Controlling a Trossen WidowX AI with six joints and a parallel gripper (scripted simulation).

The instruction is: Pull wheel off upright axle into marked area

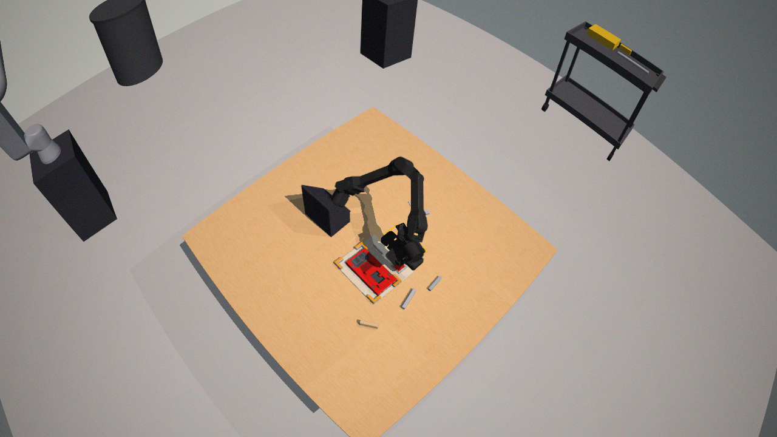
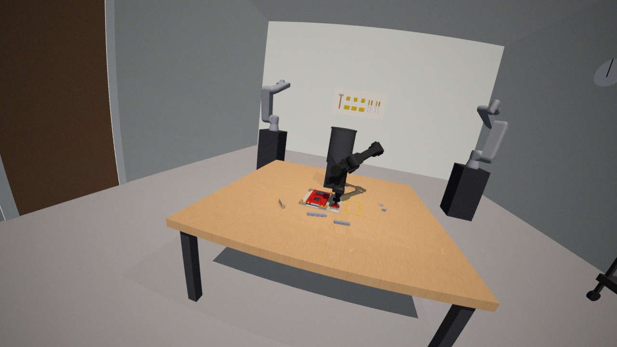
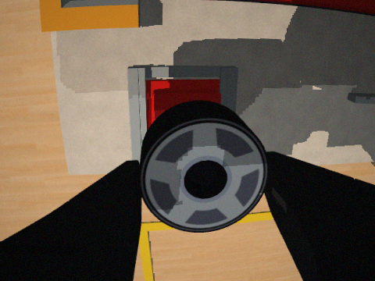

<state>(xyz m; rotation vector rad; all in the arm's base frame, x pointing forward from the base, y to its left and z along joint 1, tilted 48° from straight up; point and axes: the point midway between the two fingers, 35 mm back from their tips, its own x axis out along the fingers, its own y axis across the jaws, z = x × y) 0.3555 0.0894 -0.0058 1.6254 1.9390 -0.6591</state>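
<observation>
Now: gripper tip 2 cm above the upright axle. Round my gripper tip: tan piece 27 cm to the right, 13 cm ahead, 4 cm below; then wheel right at my gripper tip.
</observation>
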